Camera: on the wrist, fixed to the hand. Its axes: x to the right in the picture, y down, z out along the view.
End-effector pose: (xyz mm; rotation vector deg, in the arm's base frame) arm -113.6 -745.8 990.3 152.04 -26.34 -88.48
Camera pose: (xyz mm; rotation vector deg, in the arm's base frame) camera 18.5 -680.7 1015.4 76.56 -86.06 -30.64
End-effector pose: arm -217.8 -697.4 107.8 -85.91 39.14 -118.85
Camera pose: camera -345.3 -631.3 148.8 -16.56 93.92 -53.04
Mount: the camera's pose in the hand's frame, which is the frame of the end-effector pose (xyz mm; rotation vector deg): 22.1 -88.7 -118.1 -18.66 19.18 89.57
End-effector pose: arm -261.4 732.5 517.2 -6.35 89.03 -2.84
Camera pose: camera -375.6 637.4 502.7 51.61 90.90 83.76
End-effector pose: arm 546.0 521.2 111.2 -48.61 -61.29 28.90
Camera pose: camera 659.4 442.8 168.6 -110.36 2.00 80.94
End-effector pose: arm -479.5 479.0 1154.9 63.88 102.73 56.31
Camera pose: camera -620.4 448.1 1116.3 -119.18 -31.66 -124.54
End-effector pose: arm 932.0 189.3 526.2 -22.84 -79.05 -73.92
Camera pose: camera 909.3 50.8 475.2 -63.91 -14.47 -10.93
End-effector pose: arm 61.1 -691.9 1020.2 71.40 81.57 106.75
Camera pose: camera -65.1 -701.6 940.9 -81.03 3.65 -117.12
